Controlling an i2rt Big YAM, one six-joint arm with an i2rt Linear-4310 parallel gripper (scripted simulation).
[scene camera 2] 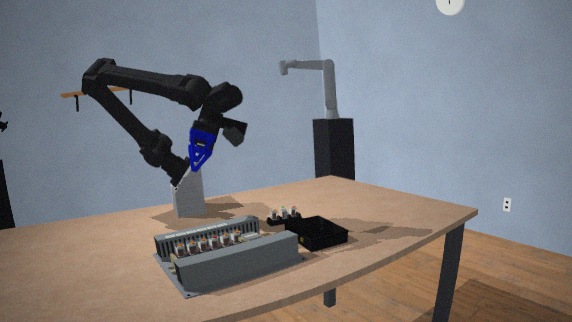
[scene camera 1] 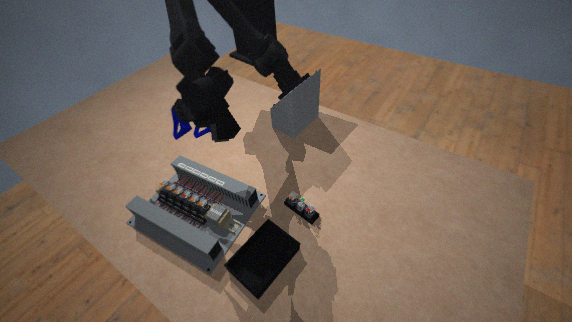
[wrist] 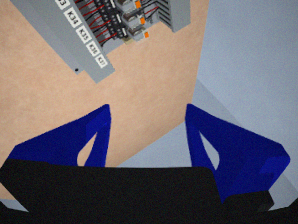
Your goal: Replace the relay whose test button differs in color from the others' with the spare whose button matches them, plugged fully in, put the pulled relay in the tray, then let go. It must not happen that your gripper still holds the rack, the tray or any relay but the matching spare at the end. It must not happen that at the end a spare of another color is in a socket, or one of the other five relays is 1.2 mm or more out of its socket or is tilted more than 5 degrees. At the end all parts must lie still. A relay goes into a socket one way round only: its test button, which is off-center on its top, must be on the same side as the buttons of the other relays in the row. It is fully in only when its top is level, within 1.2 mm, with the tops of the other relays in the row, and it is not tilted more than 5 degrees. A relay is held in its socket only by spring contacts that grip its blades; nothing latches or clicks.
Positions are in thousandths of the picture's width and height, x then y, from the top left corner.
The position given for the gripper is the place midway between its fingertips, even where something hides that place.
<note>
In view: the gripper (scene camera 2: 340, 517) and a black tray (scene camera 1: 454, 800).
The black tray also shows in scene camera 2 (scene camera 2: 548, 716). The gripper is seen too in scene camera 1 (scene camera 1: 324, 427) and in the wrist view (wrist: 498, 498). The wrist view does not show the black tray: it is out of frame.
</note>
